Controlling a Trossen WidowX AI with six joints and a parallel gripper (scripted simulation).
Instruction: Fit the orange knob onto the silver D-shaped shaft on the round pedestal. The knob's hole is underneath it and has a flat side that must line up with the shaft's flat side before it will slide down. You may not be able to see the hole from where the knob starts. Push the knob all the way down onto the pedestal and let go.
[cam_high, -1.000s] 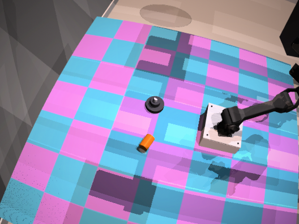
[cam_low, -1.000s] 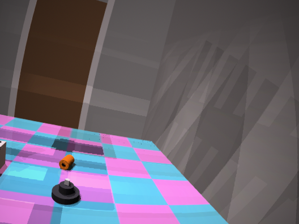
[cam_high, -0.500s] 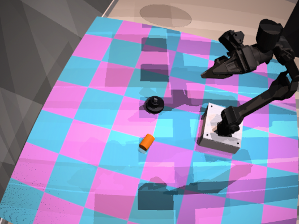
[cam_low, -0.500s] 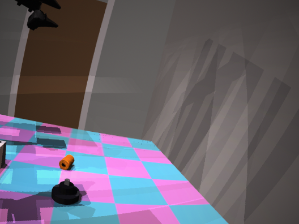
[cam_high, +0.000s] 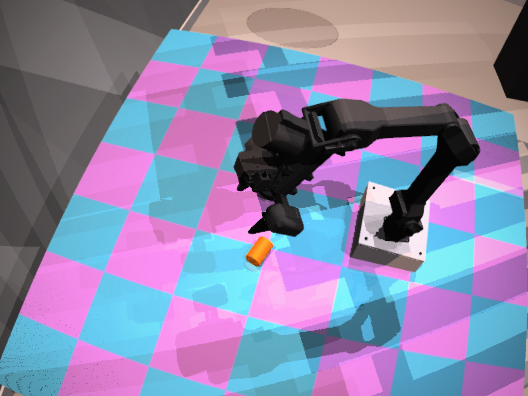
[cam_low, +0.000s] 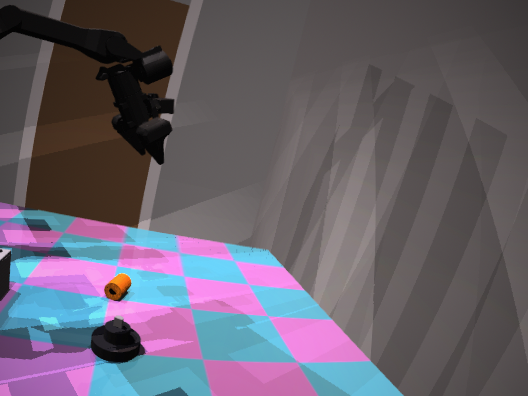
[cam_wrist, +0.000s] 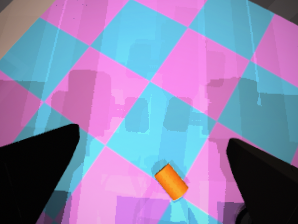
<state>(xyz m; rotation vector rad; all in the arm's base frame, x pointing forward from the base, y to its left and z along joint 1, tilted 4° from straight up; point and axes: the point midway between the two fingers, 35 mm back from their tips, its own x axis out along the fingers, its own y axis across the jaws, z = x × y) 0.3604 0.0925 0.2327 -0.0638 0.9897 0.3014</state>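
My gripper tip is now 280 mm above the orange knob, 40 mm to the left of it and 30 mm past it. From my gripper tip the other things lie so: round pedestal 270 mm below, 250 mm to the right, 60 mm behind.
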